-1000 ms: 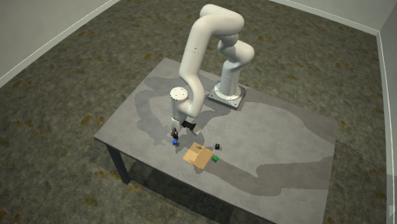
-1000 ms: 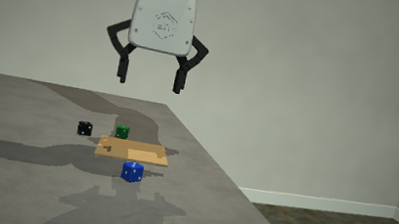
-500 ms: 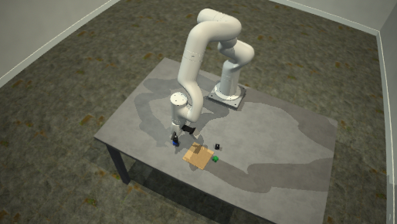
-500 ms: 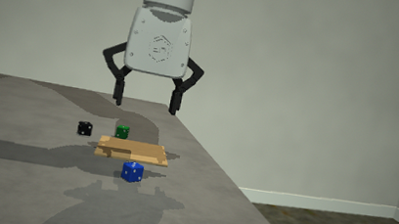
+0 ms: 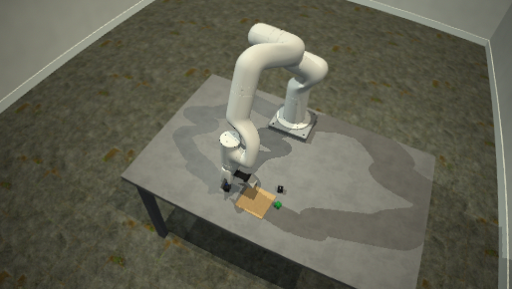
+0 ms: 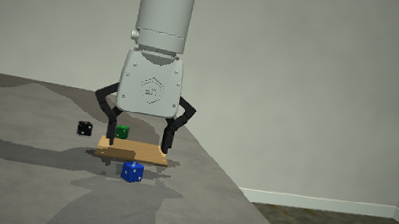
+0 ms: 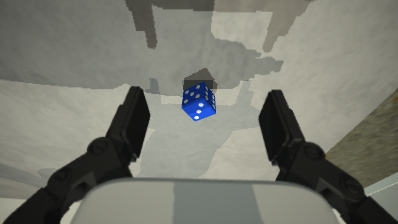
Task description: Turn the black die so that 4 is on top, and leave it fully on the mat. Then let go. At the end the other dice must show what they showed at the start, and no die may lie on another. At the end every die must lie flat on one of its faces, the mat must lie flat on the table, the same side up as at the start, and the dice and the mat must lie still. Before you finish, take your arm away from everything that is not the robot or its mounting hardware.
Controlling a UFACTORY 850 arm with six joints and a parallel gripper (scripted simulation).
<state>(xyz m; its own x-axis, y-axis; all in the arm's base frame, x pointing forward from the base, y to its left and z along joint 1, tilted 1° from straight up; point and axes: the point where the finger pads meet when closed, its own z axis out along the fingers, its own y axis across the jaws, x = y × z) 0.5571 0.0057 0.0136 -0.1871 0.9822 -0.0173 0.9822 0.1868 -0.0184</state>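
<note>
Right now my hand is 3 cm to the left of the blue die and 4 cm above it. Round my hand: green die: 6 cm behind, 23 cm to the left, 4 cm below; black die: 13 cm behind, 19 cm to the left, 4 cm below; tan mat: 2 cm behind, 13 cm to the left, 5 cm below.
</note>
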